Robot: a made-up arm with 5 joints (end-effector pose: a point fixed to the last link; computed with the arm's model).
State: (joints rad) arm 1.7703 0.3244 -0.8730 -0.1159 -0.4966
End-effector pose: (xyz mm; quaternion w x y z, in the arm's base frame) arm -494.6 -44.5 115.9 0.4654 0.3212 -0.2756 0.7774
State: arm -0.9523 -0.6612 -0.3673 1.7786 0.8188
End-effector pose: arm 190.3 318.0 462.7 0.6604 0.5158 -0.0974 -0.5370
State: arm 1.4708 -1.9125 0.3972 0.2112 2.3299
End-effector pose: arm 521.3 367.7 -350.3 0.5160 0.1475 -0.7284 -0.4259
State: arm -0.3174 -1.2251 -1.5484 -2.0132 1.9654
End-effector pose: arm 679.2 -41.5 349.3 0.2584 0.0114 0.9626 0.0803
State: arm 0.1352 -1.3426 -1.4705 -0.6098 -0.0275
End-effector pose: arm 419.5 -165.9 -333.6 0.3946 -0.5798 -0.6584 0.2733
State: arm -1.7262 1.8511 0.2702 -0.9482 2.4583
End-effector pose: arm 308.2 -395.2 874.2 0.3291 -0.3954 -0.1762 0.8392
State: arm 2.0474 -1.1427 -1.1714 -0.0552 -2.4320
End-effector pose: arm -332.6 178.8 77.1 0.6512 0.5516 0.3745 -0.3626
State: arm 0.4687 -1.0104 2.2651 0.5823 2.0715
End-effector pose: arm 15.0 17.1 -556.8 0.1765 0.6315 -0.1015 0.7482
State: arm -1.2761 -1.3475 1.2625 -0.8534 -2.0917
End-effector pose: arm -192.5 -118.8 4.3 0.3931 0.6498 0.6504 0.0126
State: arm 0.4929 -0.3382 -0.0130 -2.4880 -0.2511
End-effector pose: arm -68.0 -189.6 6.4 0.1484 -0.9800 -0.1222 0.0518
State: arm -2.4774 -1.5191 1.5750 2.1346 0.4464
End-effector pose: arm -310.1 -342.0 238.0 0.6083 0.0398 0.2762 0.7430
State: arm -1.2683 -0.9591 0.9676 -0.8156 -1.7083
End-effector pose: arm -12.8 -51.5 23.4 0.5528 0.4058 0.7223 0.0894
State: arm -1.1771 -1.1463 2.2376 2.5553 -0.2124
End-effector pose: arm 163.2 -295.4 266.4 0.1062 -0.0581 0.3721 0.9203
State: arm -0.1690 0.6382 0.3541 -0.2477 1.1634
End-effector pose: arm 168.8 794.4 520.2 0.8058 0.0920 0.2310 -0.5374
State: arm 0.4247 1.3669 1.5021 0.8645 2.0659
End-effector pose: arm 202.0 526.5 816.2 0.3431 -0.4163 0.8335 -0.1194
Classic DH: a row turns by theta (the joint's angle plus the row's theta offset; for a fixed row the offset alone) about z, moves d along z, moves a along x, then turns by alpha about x. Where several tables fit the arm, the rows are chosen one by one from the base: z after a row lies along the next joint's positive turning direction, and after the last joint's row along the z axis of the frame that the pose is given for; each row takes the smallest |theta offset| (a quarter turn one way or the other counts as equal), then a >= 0, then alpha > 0; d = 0 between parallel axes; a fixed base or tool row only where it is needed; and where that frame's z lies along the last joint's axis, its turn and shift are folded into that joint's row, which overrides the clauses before.
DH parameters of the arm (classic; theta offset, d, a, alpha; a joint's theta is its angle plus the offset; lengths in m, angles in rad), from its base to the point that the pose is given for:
joint 1: -1.5708 0.26 0.051 -1.5708
joint 2: 1.5708 0.091 0.034 -1.5708
joint 3: 0 0.263 0.084 1.5708
joint 4: 1.5708 0.085 0.288 1.5708
joint 5: -1.3029 0 0.3287 3.1416
tool (fixed): -2.8737 -0.041 0 0

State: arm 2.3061 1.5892 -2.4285 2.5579 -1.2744
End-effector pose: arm -129.4 137.2 538.1 0.3893 -0.6751 0.5705 0.2591
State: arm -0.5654 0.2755 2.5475 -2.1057 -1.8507
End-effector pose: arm 110.9 171.9 269.4 0.3893 -0.2494 -0.3428 -0.8177
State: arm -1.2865 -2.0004 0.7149 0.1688 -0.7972
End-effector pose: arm -225.1 66.7 -102.1 0.4787 -0.2337 0.7239 -0.4384
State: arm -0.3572 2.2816 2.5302 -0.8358 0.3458
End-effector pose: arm -288.0 -698.0 383.5 0.5402 0.1992 0.0104 0.8176
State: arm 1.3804 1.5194 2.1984 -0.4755 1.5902
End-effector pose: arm 1.0 -341.0 1042.3 0.4700 -0.4621 0.2669 0.7030
